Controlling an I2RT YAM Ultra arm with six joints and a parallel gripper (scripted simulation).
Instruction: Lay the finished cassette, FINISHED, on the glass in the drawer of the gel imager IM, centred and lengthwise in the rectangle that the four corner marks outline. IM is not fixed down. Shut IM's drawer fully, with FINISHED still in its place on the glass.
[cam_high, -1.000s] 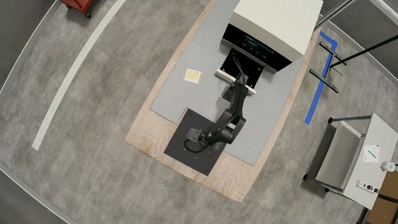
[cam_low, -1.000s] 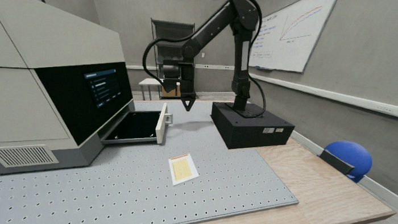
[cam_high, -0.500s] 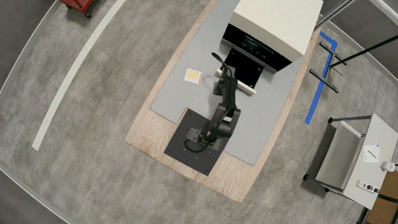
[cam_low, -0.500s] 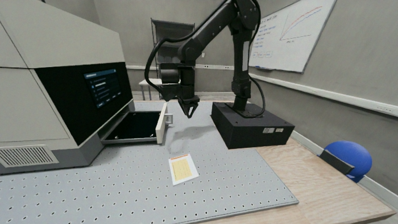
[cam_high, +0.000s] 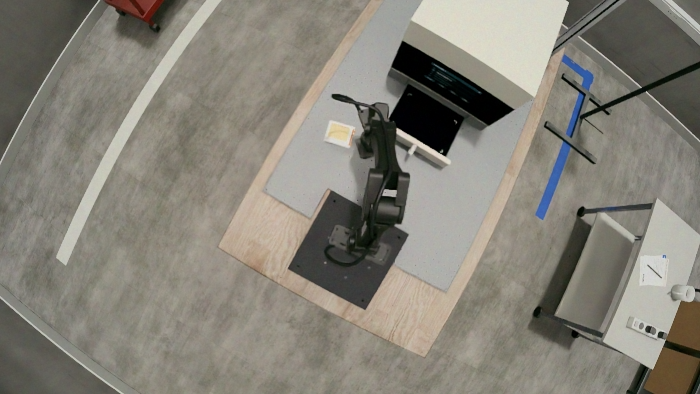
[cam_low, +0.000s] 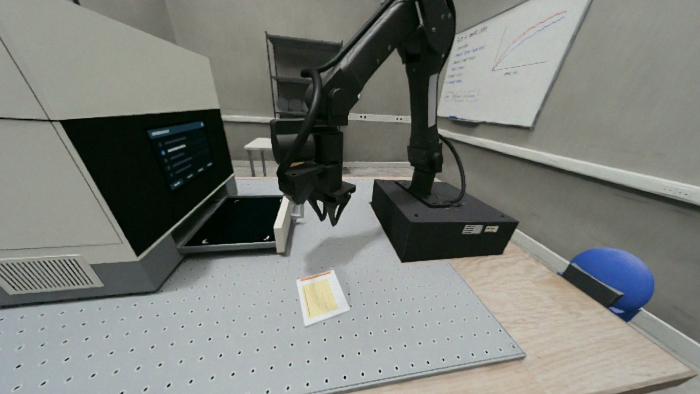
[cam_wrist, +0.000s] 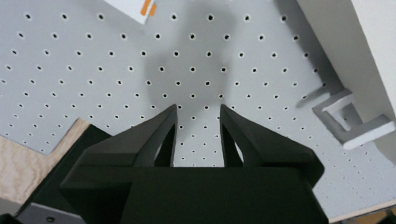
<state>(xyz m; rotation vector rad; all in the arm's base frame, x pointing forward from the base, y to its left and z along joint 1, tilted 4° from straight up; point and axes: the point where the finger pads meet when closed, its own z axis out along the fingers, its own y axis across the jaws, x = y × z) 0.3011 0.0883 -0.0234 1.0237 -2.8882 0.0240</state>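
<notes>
My hand is 12 cm to the right of the finished cassette, 9 cm above it and 4 cm short of it. Round my hand: drawer: 21 cm ahead, 15 cm to the right, 4 cm below.
</notes>
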